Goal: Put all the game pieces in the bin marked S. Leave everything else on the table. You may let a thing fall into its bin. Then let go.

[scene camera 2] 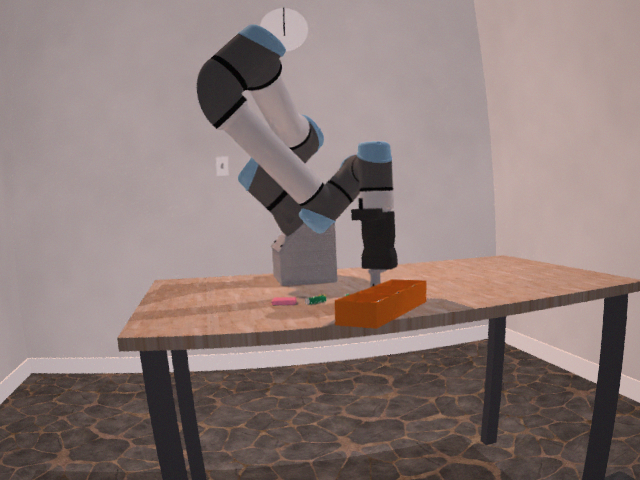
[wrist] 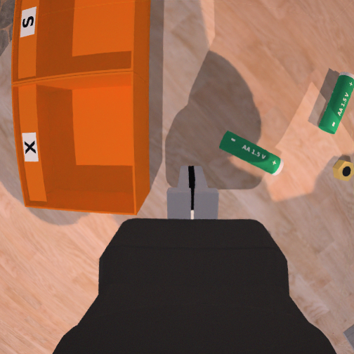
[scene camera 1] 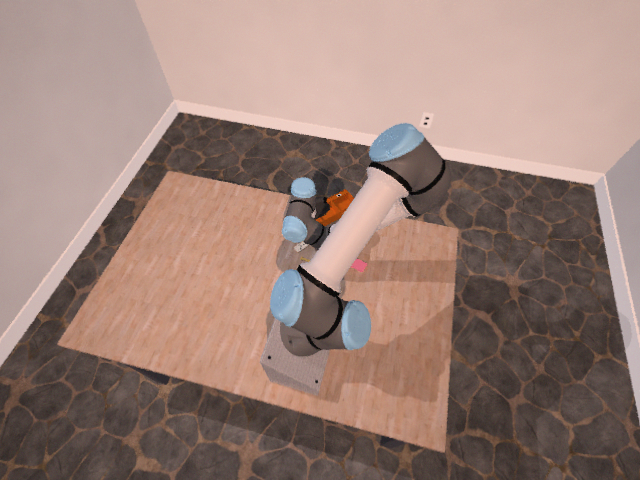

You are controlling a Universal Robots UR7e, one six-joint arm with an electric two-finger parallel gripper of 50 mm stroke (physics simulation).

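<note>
The game piece in view is a white domino with black dots [scene camera 1: 301, 246]. It lies on the table beside the wrist; in the wrist view a small white sliver of it [wrist: 192, 214] shows through the gap at the base of the fingers. My gripper [scene camera 2: 373, 283] [wrist: 190, 179] points down, low over the table beside the orange bins. Its fingers are shut with nothing between them. The bin marked S [wrist: 141, 35] is the compartment at the upper left of the wrist view; the part of its floor that shows holds nothing.
The bin marked X [wrist: 142, 150] adjoins S, nearer my gripper. Two green batteries [wrist: 251, 152] [wrist: 337, 103] lie right of the fingers, and a brass hex nut [wrist: 343, 170] lies farther right. A pink block [scene camera 1: 359, 265] [scene camera 2: 284, 301] lies beyond them.
</note>
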